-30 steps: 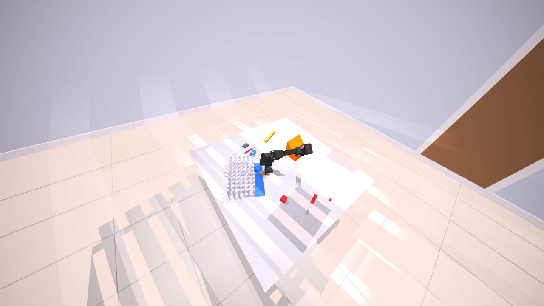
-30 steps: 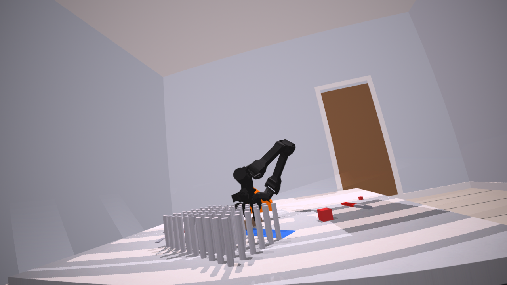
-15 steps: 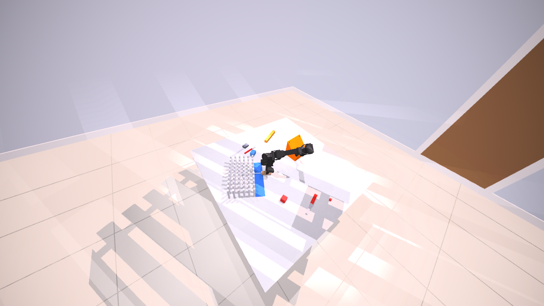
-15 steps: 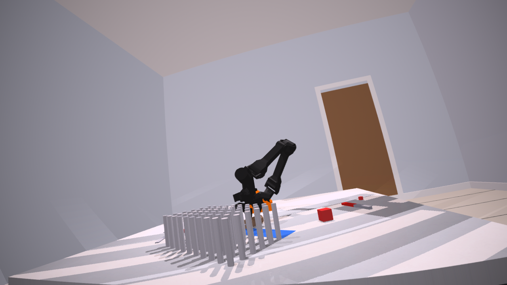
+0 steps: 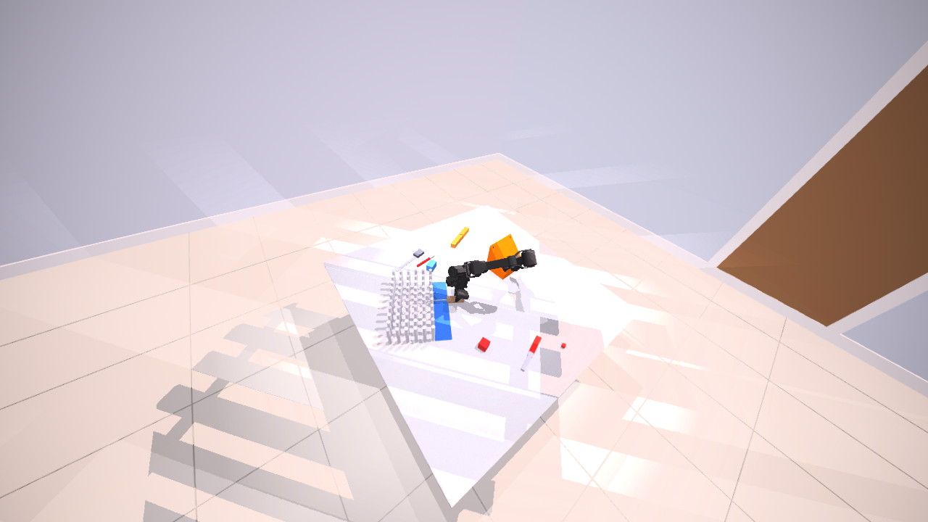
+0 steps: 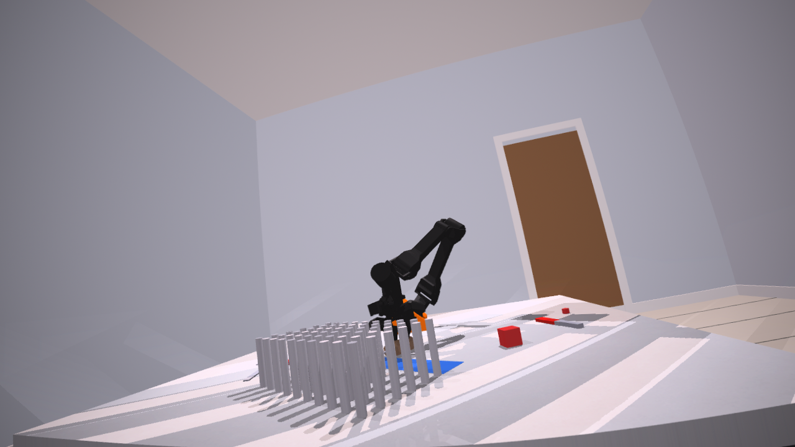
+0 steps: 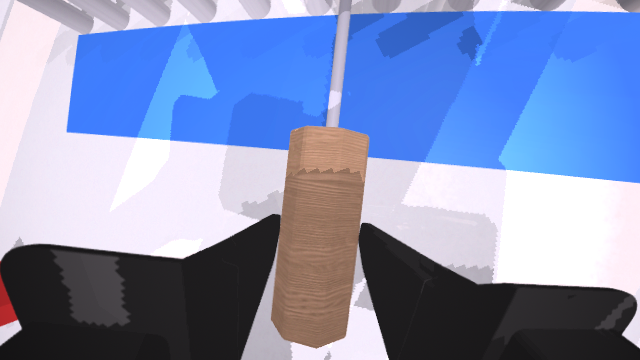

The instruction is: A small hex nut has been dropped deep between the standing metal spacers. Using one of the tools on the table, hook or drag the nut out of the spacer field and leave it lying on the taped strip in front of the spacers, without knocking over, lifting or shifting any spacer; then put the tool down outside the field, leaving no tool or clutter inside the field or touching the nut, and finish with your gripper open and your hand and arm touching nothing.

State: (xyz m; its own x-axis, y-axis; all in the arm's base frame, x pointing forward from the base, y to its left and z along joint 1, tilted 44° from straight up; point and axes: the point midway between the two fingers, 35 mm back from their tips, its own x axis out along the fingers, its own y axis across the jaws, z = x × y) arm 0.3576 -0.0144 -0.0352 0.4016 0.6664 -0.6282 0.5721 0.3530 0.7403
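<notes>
Right now the blue taped strip is 9 cm ahead of my gripper tip, 2 cm to the right of it and 2 cm below it. From my gripper tip the other things lie so: blue block (6 cm behind, 28 cm to the right); yellow bar (40 cm behind, 37 cm to the right); thin red stick (10 cm behind, 34 cm to the right, 1 cm below).
</notes>
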